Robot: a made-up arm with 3 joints. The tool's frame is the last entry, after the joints. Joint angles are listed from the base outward. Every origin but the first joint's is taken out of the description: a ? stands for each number. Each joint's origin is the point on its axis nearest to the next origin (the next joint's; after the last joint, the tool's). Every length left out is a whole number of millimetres.
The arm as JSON. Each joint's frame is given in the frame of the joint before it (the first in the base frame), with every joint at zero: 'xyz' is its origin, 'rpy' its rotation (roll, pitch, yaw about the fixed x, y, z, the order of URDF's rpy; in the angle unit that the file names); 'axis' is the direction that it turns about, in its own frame. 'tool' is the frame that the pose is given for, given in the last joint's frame.
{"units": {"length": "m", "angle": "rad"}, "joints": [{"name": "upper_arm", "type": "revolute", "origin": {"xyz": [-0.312, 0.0, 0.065], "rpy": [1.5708, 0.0, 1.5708]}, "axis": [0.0, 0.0, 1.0]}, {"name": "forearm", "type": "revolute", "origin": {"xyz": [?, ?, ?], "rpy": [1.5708, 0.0, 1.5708]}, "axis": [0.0, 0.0, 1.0]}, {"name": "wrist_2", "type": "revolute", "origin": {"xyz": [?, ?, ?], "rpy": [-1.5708, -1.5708, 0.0]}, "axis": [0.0, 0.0, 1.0]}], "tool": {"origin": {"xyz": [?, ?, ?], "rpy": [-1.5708, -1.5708, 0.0]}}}
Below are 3 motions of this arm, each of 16 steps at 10 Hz.
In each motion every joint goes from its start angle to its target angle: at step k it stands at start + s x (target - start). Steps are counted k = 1, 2, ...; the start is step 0. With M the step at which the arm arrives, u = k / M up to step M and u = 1 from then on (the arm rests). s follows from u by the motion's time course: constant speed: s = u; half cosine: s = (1 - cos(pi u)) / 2; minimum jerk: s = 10 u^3 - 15 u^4 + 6 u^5.
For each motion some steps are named. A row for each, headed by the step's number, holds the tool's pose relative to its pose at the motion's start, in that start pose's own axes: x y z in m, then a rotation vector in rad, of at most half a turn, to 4 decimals.
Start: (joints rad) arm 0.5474 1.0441 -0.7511
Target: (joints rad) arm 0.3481 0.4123 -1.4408
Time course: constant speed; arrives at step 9
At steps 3, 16:
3: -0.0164 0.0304 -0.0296 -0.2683 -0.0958 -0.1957
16: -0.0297 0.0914 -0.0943 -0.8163 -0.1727 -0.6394

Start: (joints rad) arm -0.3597 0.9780 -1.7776
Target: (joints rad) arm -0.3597 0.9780 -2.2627
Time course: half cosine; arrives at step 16
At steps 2, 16:
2: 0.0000 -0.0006 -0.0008 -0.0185 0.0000 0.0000
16: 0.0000 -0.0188 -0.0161 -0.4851 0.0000 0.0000

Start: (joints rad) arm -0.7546 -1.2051 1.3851
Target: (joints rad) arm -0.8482 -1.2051 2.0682
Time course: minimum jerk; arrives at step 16
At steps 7, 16:
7: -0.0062 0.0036 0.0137 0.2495 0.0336 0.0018
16: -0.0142 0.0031 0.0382 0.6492 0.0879 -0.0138

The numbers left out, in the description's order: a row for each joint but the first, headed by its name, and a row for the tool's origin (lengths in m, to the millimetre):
forearm: 0.159 0.003 0.0
wrist_2: 0.192 -0.157 0.0
tool: 0.042 -0.03 0.0

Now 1 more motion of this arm.
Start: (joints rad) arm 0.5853 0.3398 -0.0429
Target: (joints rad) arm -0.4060 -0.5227 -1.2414
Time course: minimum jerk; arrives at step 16
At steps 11, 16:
11: -0.0080 -0.0243 -0.2858 -1.7700 -0.6482 -0.3687
16: -0.0059 -0.0666 -0.3242 -2.1368 -0.8135 -0.4707

